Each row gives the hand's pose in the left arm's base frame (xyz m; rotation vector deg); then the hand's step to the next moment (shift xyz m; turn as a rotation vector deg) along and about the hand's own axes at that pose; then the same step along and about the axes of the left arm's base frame.
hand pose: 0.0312 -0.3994 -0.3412 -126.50 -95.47 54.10
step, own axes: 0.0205 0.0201 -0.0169 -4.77 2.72 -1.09
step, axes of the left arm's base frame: 0.0290 0.0156 -0.0049 2.06 -5.08 1.11
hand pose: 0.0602 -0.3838 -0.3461 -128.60 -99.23 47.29
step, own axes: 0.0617 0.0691 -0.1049 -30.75 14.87 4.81
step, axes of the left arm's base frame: 0.1232 0.0561 0.0353 4.79 -34.13 -1.37
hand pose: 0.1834 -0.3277 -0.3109 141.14 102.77 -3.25
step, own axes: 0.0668 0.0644 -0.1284 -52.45 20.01 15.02
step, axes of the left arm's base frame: 0.0786 0.0562 0.1255 3.25 -57.26 -9.40
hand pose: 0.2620 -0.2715 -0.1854 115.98 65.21 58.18
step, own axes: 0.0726 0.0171 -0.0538 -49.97 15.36 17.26
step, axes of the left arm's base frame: -0.0132 0.0631 0.0656 3.99 -53.24 -13.42
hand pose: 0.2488 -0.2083 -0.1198 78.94 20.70 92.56
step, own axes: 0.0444 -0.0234 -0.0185 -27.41 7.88 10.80
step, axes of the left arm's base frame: -0.0019 0.0533 0.0038 3.62 -29.38 -7.33
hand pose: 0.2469 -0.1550 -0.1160 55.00 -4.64 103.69
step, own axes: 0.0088 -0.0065 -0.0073 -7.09 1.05 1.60
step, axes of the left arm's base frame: -0.0001 0.0130 -0.0017 1.06 -6.59 -3.06
